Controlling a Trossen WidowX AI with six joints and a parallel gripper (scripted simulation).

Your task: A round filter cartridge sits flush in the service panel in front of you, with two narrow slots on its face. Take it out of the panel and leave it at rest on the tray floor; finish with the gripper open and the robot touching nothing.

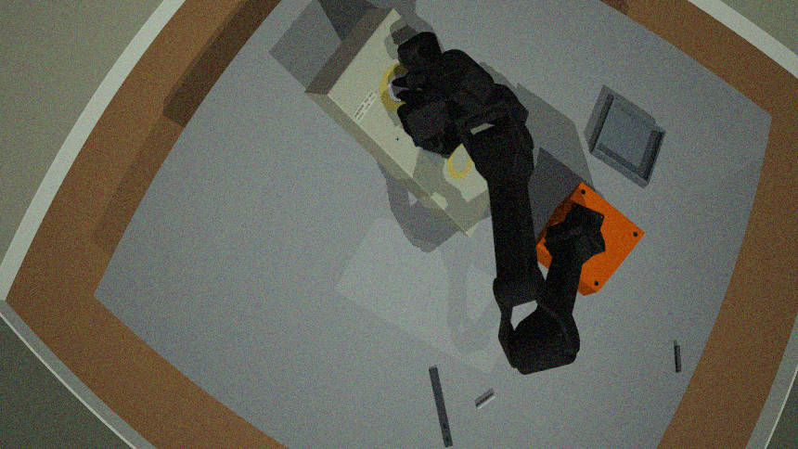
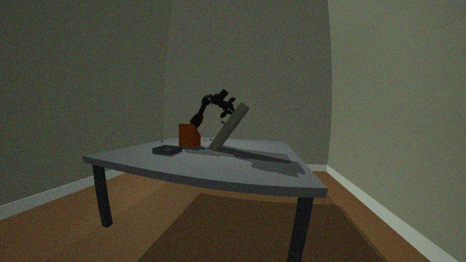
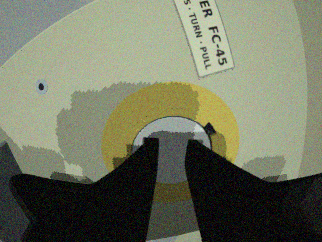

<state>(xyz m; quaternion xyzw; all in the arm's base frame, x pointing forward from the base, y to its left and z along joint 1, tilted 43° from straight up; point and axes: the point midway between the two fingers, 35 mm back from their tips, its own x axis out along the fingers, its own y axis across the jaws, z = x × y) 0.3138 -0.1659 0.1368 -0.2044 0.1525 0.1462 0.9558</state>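
My gripper tip is 1 cm short of the filter cartridge and 1 cm above it. Also, from my gripper tip: tray 46 cm behind, 27 cm below, 24 cm to the right.
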